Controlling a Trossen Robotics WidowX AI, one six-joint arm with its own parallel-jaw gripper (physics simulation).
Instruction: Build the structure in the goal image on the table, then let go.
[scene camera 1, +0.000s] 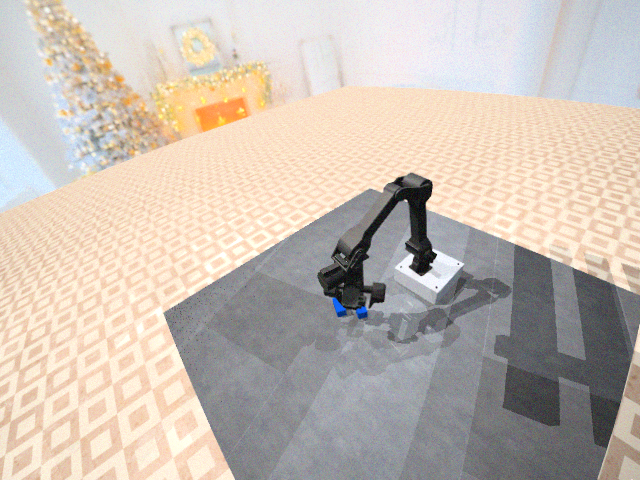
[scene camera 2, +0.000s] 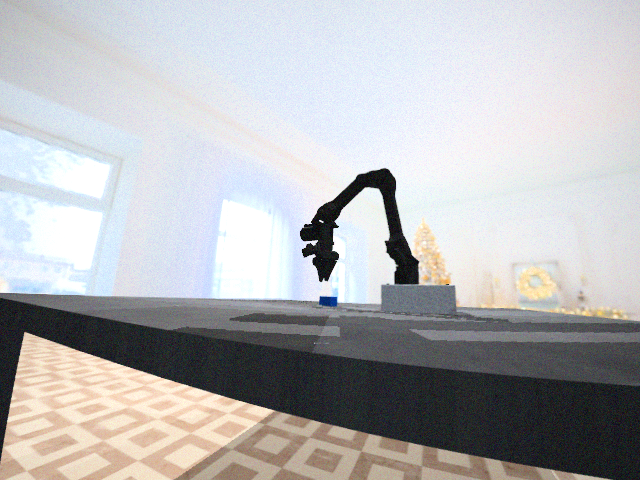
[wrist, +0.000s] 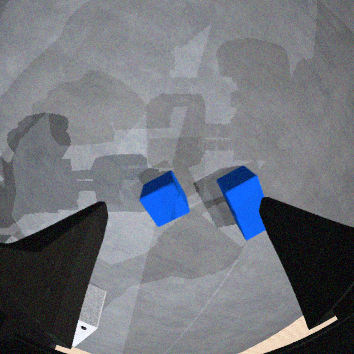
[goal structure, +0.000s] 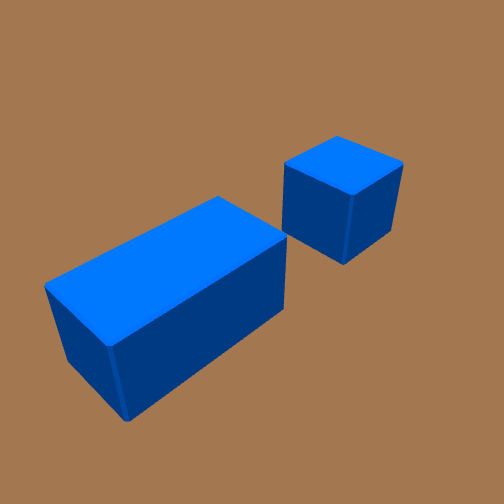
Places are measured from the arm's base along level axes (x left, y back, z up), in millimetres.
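Pixels of known places: gripper, fingertip midpoint: (scene camera 2: 323, 281) (wrist: 185, 208); arm's base at its link origin: (scene camera 1: 420, 267) (scene camera 2: 407, 286).
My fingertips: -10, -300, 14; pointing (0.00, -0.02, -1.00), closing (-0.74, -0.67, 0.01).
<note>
Ahead of a thing's pixels: the offset from my fingertips to its top centre, as dx, dy, dz. "spot": to the spot under its first point.
Two blue blocks rest on the grey table (scene camera 1: 320, 423) (scene camera 2: 361, 372), apart, with a gap between them. The squarer block {-9, +29, -52} (scene camera 1: 362, 312) (wrist: 164, 201) is on the left in the wrist view. The longer block {-78, -19, -52} (scene camera 1: 339, 308) (wrist: 244, 207) is on the right in the wrist view, turned at a different angle, its edge partly behind the right finger. In scene camera 2 the blue shapes {spot: +8, +28, -69} (scene camera 2: 328, 301) overlap, so I cannot tell them apart. My gripper (scene camera 2: 324, 280) (wrist: 185, 208) is wide open and empty, pointing down above the blocks. Its fingertips are hidden in scene camera 1.
The arm's white base box (scene camera 1: 429, 276) (scene camera 2: 418, 298) (wrist: 91, 312) stands beside the blocks, to the right in both scene views. Shadows of the arm fall across the table. The patterned floor (scene camera 1: 93, 361) lies beyond the table's edges.
</note>
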